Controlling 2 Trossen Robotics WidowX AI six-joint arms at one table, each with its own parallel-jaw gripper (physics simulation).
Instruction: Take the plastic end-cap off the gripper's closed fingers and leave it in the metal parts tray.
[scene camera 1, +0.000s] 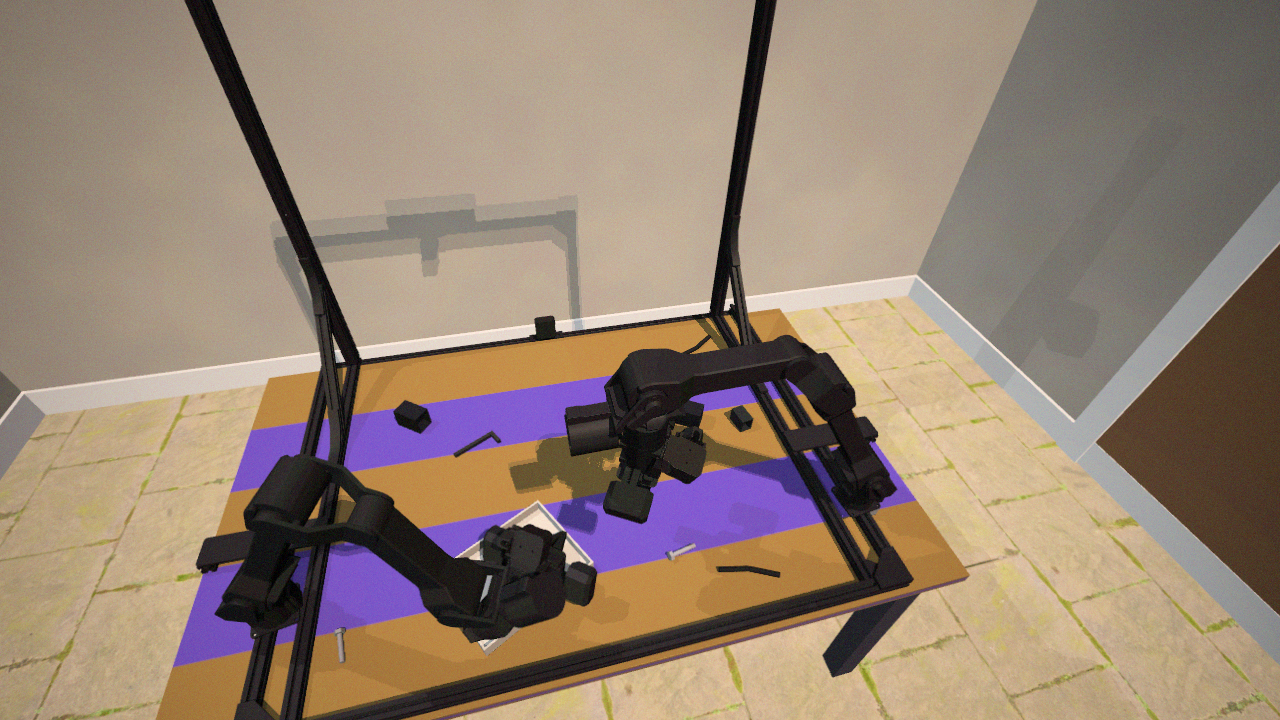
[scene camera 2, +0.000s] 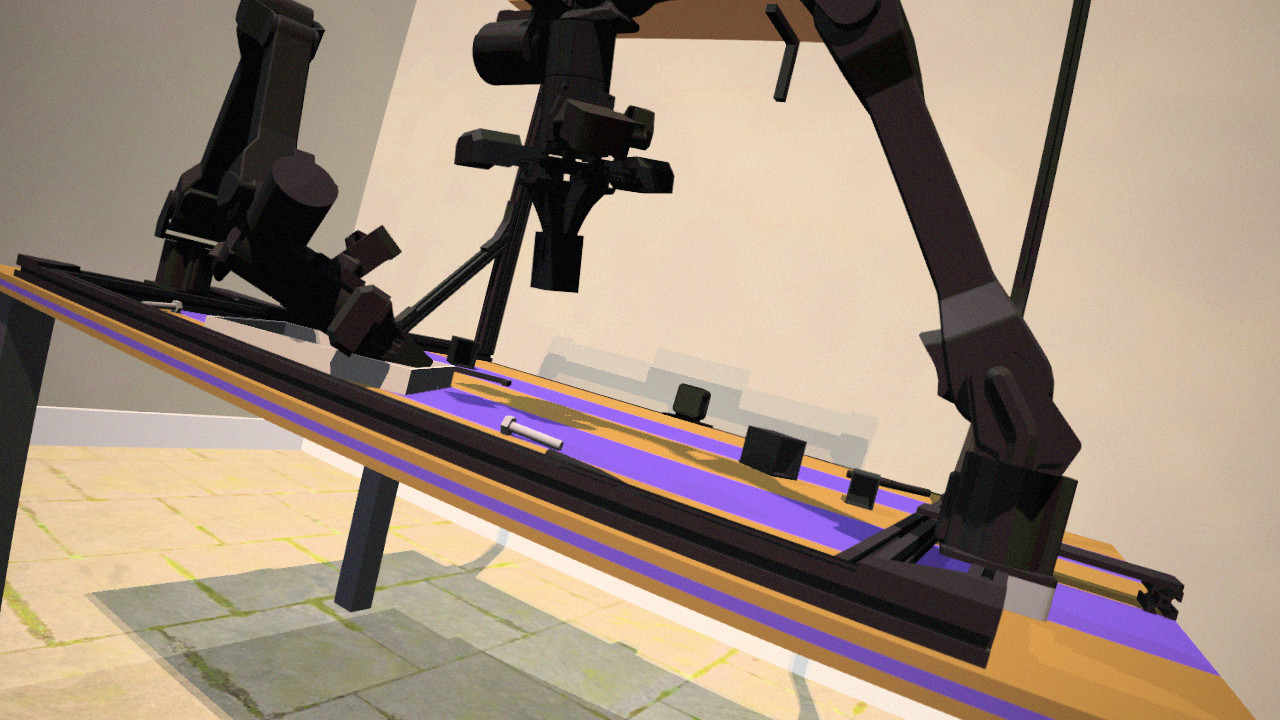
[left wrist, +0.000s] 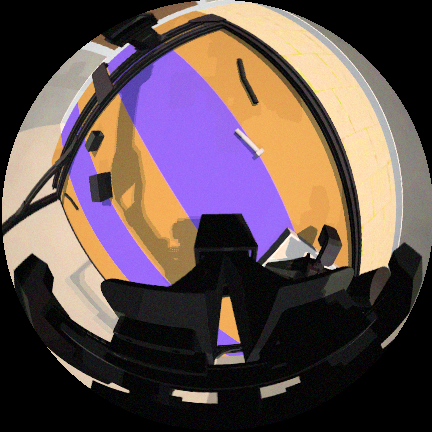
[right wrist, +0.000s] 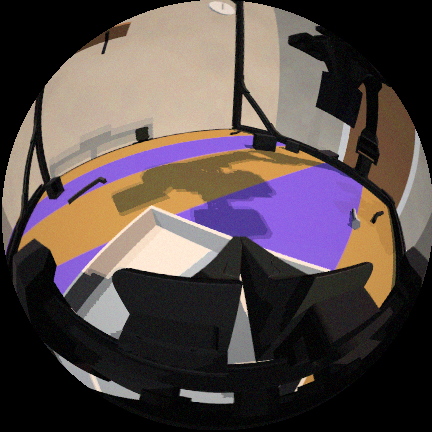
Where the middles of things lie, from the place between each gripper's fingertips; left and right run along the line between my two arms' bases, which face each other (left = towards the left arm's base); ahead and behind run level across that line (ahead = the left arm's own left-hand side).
Labels:
Right now my right hand is 40 mm short of the metal parts tray (scene camera 2: 310, 347), 90 mm to the left of it and 10 mm above it. The rest, counted from my right hand: black plastic end-cap (scene camera 2: 557, 257) 120 mm to the left, 120 mm above.
The black plastic end-cap is right at my left hand. The rest, counted from my left hand: metal parts tray: 40 mm ahead, 210 mm to the right, 130 mm below.

